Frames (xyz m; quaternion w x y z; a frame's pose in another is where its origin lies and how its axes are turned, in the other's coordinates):
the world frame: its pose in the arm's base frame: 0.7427 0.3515 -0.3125 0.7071 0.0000 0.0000 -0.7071
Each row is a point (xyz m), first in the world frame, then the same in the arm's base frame.
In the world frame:
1: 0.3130 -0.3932 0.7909
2: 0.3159 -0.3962 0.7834
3: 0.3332 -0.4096 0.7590
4: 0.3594 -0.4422 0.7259
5: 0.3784 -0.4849 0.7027
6: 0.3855 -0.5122 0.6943
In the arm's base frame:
1: 0.3495 0.0385 0.4784
2: 0.3465 0.0356 0.4709
3: 0.3331 0.0183 0.4465
4: 0.3005 -0.0079 0.4134
5: 0.2578 -0.0269 0.3902
6: 0.2305 -0.0340 0.3818

